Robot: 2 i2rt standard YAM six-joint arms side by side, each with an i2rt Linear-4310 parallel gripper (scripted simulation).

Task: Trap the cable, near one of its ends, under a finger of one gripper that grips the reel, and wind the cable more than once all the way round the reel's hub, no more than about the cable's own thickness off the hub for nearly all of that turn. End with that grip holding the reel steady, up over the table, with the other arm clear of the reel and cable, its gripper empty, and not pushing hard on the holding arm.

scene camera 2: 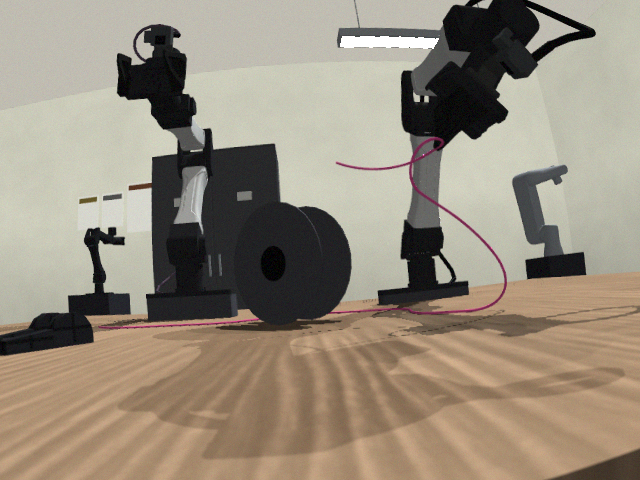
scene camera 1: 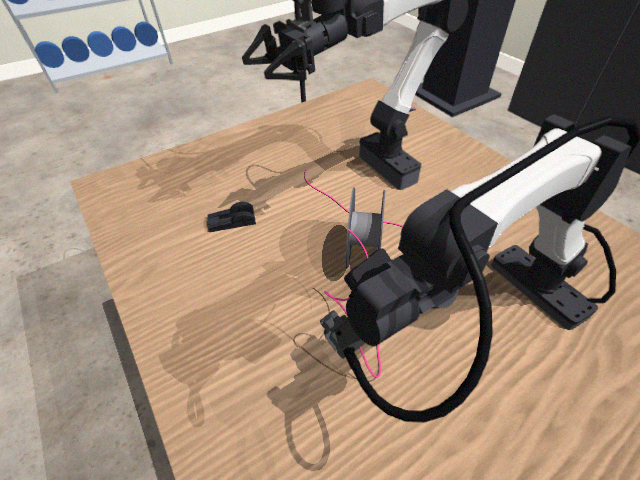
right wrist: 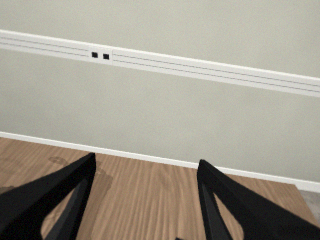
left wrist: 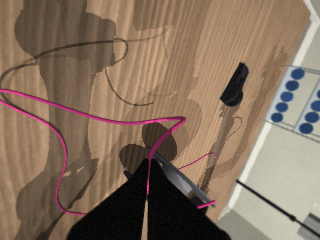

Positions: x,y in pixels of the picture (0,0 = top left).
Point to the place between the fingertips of my left gripper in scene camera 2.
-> At 437,147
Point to a dark grey reel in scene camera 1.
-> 368,227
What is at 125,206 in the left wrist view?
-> My left gripper.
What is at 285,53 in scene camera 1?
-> My right gripper.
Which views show the dark grey reel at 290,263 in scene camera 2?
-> Scene camera 2, scene camera 1 and the left wrist view only.
